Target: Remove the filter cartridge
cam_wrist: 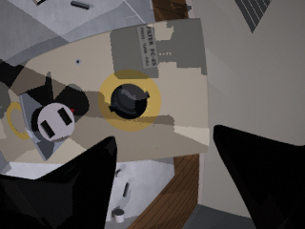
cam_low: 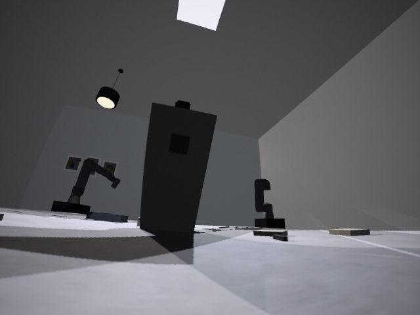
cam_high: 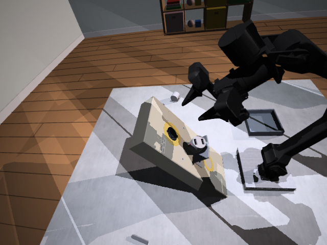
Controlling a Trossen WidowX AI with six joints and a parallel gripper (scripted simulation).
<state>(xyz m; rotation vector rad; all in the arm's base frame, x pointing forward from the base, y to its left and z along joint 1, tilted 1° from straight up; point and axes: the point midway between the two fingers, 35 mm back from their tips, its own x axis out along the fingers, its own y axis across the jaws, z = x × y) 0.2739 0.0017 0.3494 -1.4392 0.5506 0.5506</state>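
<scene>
The round filter cartridge lies 14 cm below my gripper tip and 2 cm behind it. From my gripper tip the other things lie so: grey tray 35 cm below, 34 cm behind, 29 cm to the right; then small grey cylinder 49 cm to the right, 34 cm below, 11 cm ahead.
</scene>
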